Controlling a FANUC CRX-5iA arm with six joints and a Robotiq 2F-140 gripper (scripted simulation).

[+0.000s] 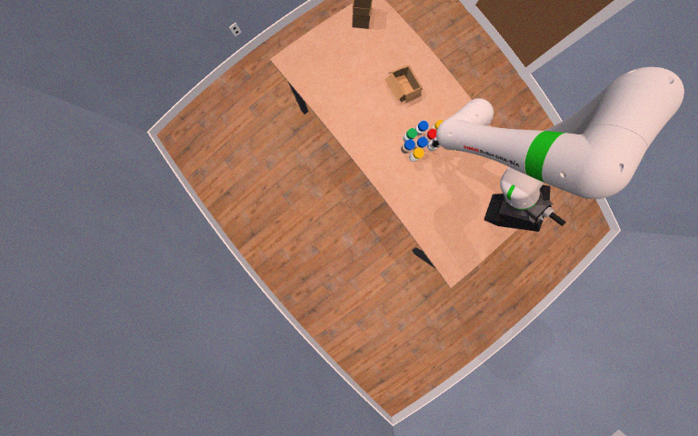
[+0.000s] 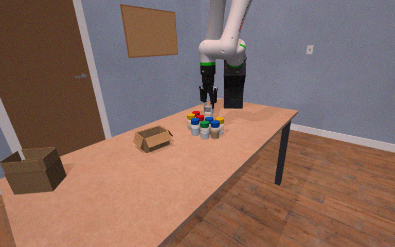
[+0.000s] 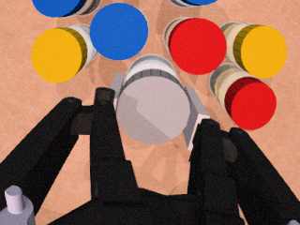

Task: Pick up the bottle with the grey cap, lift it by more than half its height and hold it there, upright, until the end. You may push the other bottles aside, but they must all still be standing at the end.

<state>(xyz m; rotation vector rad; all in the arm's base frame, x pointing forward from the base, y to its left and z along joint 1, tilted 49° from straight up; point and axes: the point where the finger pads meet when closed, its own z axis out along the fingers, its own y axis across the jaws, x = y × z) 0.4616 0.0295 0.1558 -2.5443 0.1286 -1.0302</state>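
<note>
Right now my hand is 5 cm short of the red-capped bottle, 3 cm to the left of it and 10 cm above it. Also, from my hand: yellow-capped bottle (7 cm ahead, 10 cm to the right, 10 cm below); blue bottle (4 cm ahead, 4 cm to the left, 10 cm below).
</note>
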